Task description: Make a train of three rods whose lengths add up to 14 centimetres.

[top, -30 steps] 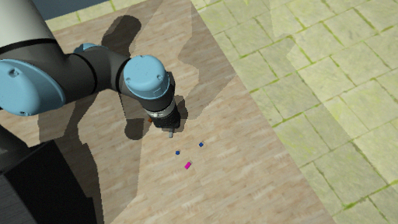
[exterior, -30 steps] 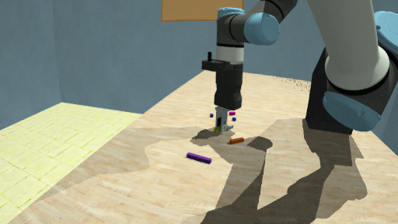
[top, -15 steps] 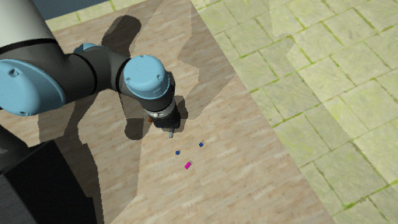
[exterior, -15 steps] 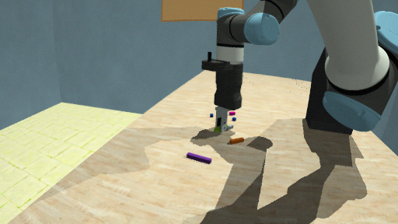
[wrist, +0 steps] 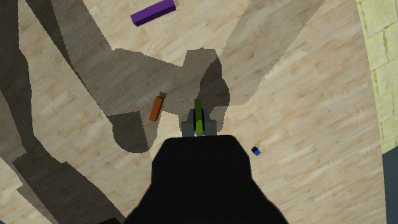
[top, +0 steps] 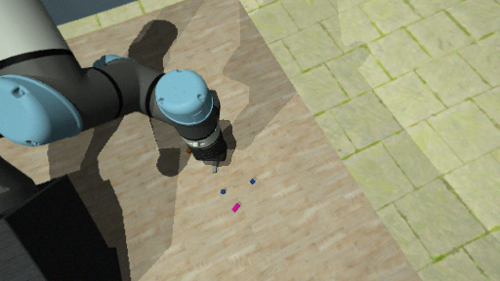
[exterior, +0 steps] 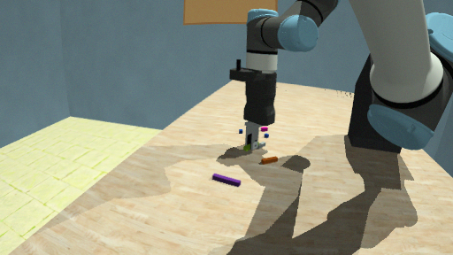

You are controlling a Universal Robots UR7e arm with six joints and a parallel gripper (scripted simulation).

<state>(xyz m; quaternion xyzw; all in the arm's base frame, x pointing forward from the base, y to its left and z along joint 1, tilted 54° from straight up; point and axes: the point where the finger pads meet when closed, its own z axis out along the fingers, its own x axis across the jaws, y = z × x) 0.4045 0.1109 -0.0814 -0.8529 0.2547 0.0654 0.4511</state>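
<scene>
My gripper is now 20 mm past the grey rod, 40 mm to the left of it and 20 mm above it. From my hand the other things lie so: orange rod: 50 mm behind, 40 mm to the left, 20 mm below; lime rod: 10 mm below; purple rod: 30 mm ahead, 150 mm to the left, 20 mm below.
</scene>
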